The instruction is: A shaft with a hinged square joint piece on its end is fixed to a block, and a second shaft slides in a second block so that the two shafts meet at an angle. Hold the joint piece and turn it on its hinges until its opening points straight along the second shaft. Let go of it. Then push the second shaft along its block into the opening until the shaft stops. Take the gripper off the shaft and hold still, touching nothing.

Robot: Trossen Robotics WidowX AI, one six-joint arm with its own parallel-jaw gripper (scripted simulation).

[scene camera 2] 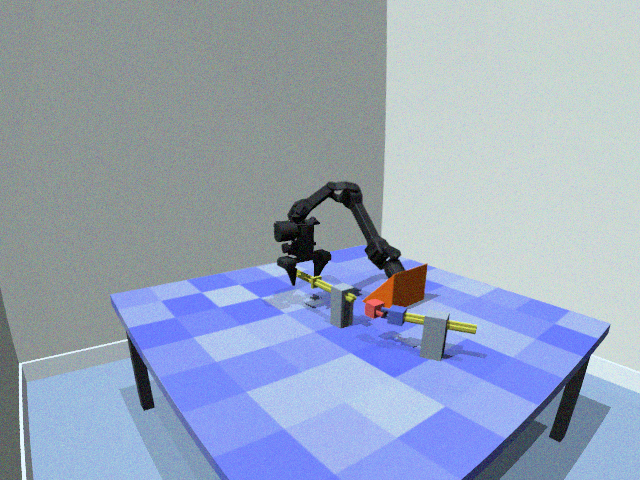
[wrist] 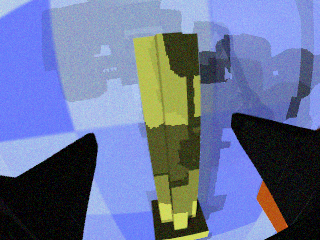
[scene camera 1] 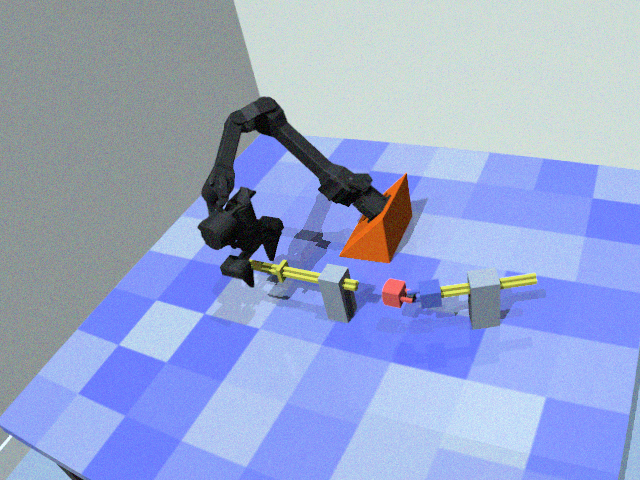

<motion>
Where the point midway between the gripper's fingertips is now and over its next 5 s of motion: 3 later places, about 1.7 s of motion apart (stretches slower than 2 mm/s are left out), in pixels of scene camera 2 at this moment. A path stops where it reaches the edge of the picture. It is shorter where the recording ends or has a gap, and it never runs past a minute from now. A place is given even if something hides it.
My gripper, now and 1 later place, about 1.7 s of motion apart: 304, 283; 313, 291
</motion>
